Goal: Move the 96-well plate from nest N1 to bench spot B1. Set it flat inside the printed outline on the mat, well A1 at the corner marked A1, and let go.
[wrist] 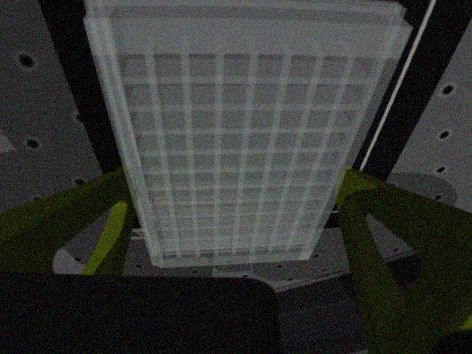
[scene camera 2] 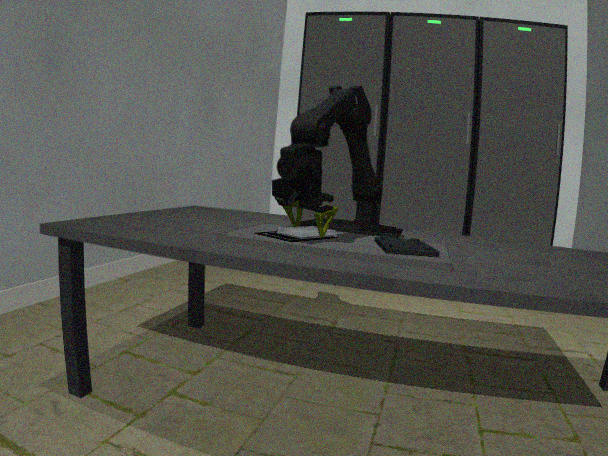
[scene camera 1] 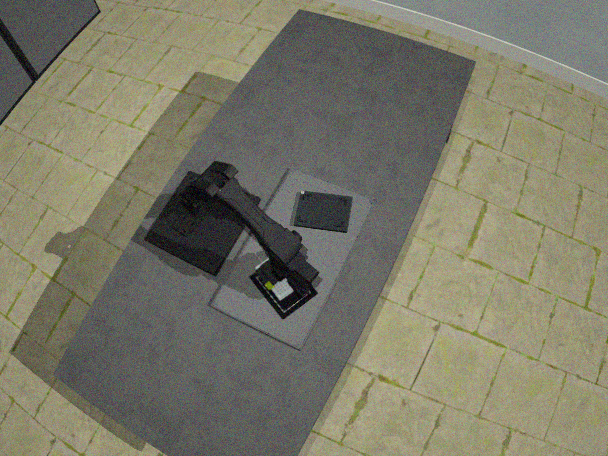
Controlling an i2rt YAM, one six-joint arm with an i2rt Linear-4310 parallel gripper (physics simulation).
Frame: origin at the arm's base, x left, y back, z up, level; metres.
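Seen in the pictures: gripper, between the fingertips: (wrist: pixel 236 178) (scene camera 2: pixel 309 232); arm's base, origin of its link: (scene camera 2: pixel 364 226) (scene camera 1: pixel 200 210).
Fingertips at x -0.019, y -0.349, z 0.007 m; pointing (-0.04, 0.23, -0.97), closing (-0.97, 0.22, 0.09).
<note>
Pixels of each thing's top centre, then the offset from my fingertips to it. "spot": a spot on its surface instead. Level surfaces: height alone.
- clear 96-well plate, centre of its top: (wrist: pixel 240 187) (scene camera 2: pixel 307 229) (scene camera 1: pixel 278 274) dy -0.005, dx -0.002, dz +0.010 m
- black outline, a spot on its surface: (wrist: pixel 406 117) (scene camera 1: pixel 265 294) spot: dy -0.008, dx -0.070, dz -0.005 m
- mat, height of its surface: dz -0.007 m
- pale corner mark, centre of its top: (wrist: pixel 138 234) dy +0.032, dx +0.058, dz -0.005 m
- dark nest N1, centre of its top: (scene camera 2: pixel 405 241) (scene camera 1: pixel 323 209) dy +0.019, dx +0.243, dz +0.011 m
- table, height of its surface: dz -0.020 m
The clear 96-well plate (scene camera 1: pixel 283 290) (scene camera 2: pixel 295 231) (wrist: pixel 245 125) lies between the fingers, level over the black outline (scene camera 1: pixel 268 298) (wrist: pixel 406 117) printed on the mat (scene camera 1: pixel 262 320). Whether it rests on the mat or sits slightly raised is unclear. My gripper (scene camera 2: pixel 310 230) (wrist: pixel 236 178) is shut on the plate; both yellow fingertips meet its long sides. In the wrist view the plate's near edge reaches past the outline's near side. A pale corner mark (wrist: pixel 137 233) is partly hidden by the left finger and plate; its letters are unreadable. The dark nest N1 (scene camera 1: pixel 320 228) (scene camera 2: pixel 410 249) holds no plate.
The arm's black base plate (scene camera 1: pixel 215 262) stands on the table (scene camera 1: pixel 350 100) beside the mat. The nest stands on the same mat as the outline. Tall dark cabinets (scene camera 2: pixel 430 125) stand behind the table.
</note>
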